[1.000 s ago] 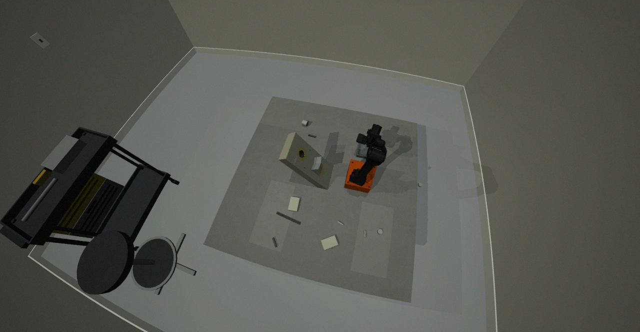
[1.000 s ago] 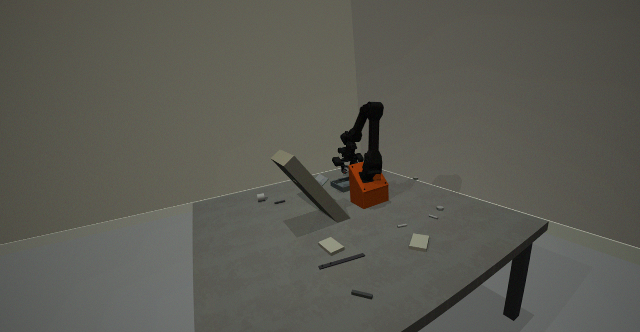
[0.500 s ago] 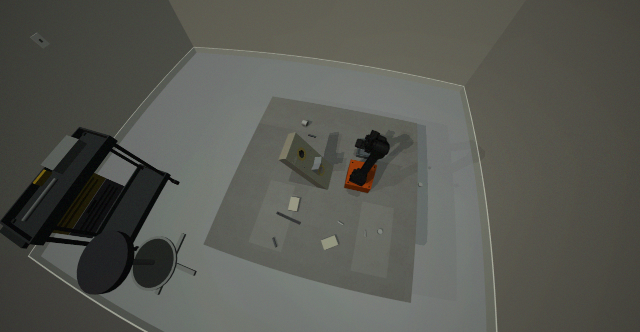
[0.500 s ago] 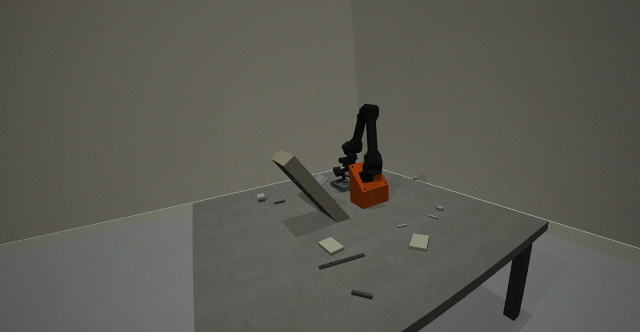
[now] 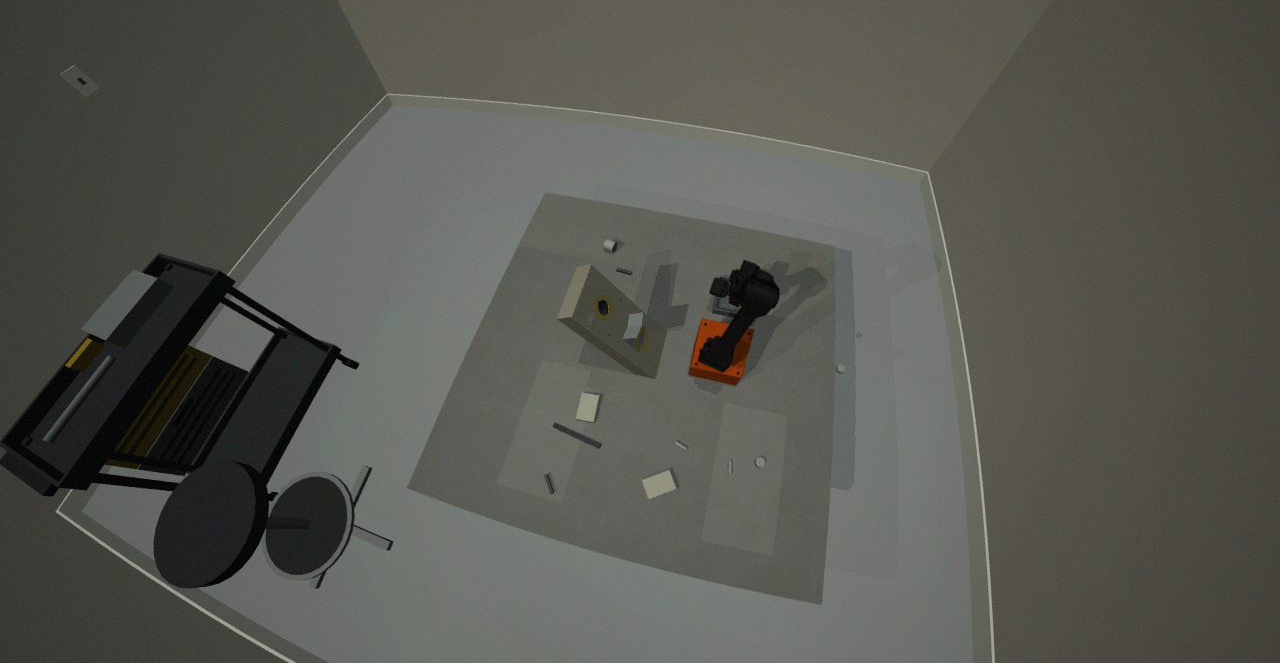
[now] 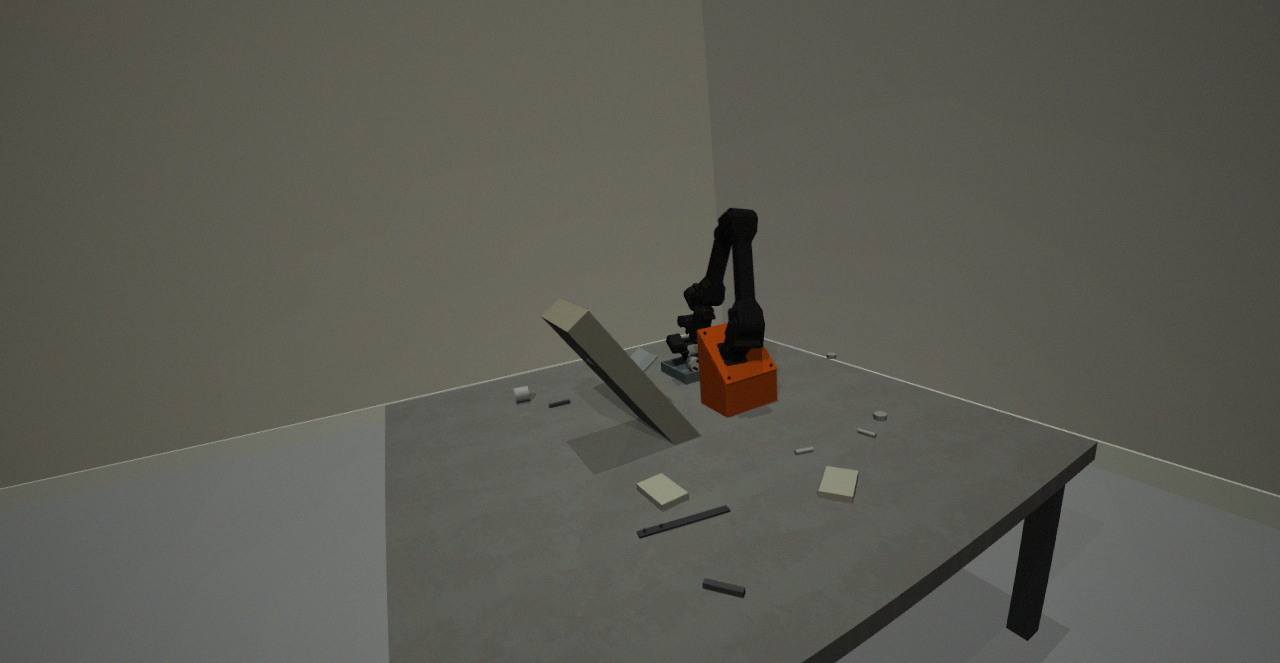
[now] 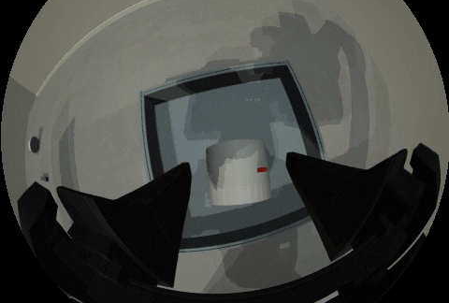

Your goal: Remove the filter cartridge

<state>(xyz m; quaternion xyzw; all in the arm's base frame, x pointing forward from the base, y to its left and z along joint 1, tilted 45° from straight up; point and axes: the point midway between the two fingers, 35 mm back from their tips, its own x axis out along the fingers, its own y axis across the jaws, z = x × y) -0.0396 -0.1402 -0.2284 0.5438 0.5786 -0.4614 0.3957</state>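
My gripper tip is now 10 mm to the right of the round filter cartridge and 10 mm above it. From my gripper tip the other things lie so: grey tray 40 mm below, 10 mm to the right; beige service panel 350 mm ahead, 300 mm to the left, 130 mm above.
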